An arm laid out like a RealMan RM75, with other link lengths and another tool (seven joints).
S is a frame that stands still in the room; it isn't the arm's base.
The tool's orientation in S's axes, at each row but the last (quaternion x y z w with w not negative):
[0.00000, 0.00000, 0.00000, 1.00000]
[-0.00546, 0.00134, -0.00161, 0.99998]
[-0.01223, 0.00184, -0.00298, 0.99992]
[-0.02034, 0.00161, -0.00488, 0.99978]
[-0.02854, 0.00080, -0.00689, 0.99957]
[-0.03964, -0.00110, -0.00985, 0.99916]
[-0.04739, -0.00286, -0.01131, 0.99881]
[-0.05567, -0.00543, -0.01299, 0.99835]
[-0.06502, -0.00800, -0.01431, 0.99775]
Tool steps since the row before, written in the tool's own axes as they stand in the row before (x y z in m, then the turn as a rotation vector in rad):
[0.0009, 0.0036, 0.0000, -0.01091, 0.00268, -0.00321]
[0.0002, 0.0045, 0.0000, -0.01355, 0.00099, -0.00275]
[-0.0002, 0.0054, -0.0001, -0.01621, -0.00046, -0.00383]
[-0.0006, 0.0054, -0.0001, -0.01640, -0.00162, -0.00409]
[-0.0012, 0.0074, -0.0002, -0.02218, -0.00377, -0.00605]
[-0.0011, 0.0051, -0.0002, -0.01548, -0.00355, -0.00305]
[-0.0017, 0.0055, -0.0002, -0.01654, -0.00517, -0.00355]
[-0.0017, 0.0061, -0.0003, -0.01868, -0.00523, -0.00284]
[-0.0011, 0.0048, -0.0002, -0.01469, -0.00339, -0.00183]
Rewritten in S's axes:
[0.0009, 0.0036, 0.0000, -0.01091, 0.00268, -0.00321]
[0.0002, 0.0045, 0.0000, -0.01355, 0.00100, -0.00272]
[-0.0002, 0.0054, -0.0002, -0.01623, -0.00046, -0.00376]
[-0.0005, 0.0054, -0.0003, -0.01643, -0.00162, -0.00397]
[-0.0011, 0.0074, -0.0006, -0.02224, -0.00380, -0.00580]
[-0.0010, 0.0051, -0.0006, -0.01554, -0.00348, -0.00281]
[-0.0016, 0.0055, -0.0007, -0.01664, -0.00511, -0.00316]
[-0.0015, 0.0061, -0.0010, -0.01878, -0.00504, -0.00247]
[-0.0010, 0.0048, -0.0008, -0.01476, -0.00319, -0.00164]

